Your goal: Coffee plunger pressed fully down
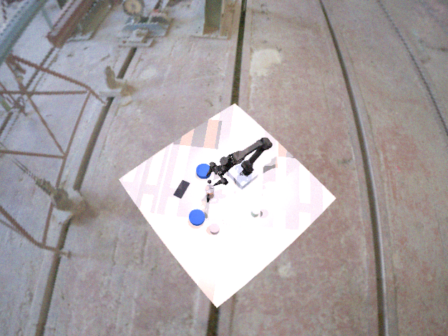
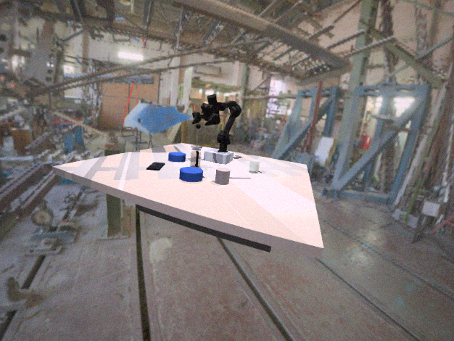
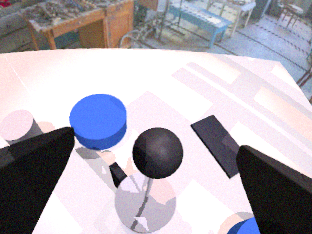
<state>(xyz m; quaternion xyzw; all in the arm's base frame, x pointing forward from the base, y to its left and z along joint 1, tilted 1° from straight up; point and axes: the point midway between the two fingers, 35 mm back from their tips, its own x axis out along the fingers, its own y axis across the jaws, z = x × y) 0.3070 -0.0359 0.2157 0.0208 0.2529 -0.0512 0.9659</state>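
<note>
Now: gripper tip 14 cm above the coffee press, 1 cm to the right of it and 1 cm short of it. The rest, counted from my gripper tip: pale cup (33 cm to the left, 23 cm below, 18 cm behind); then flat black tile (26 cm below, 18 cm to the right, 15 cm ahead).
</note>
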